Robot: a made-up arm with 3 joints.
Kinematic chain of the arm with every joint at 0, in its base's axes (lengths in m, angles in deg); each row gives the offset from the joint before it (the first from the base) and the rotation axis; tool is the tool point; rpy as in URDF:
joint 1: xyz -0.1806 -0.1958 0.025 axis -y
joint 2: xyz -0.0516 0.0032 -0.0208 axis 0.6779 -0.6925 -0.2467
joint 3: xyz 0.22 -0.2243 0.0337 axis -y
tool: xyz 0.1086 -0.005 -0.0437 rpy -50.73 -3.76 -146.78
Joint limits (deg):
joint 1: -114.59..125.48
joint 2: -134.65..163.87
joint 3: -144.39..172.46
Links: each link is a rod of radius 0.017 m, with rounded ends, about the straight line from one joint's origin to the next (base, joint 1, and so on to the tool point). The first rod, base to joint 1, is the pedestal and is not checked.
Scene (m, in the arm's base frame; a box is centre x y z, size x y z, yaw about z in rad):
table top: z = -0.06
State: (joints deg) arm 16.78 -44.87 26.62
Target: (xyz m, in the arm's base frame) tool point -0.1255 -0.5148 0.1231
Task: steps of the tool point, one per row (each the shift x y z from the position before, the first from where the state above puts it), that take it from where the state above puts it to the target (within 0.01 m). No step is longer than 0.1 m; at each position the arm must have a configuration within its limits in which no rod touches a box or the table.
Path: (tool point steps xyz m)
1: -0.0165 -0.0076 0.0521
2: -0.0340 -0.0219 0.0454
3: -0.0486 -0.0329 0.0295
4: -0.0582 -0.0381 0.0071
5: -0.0609 -0.0361 -0.0183
6: -0.0561 -0.0265 -0.0419

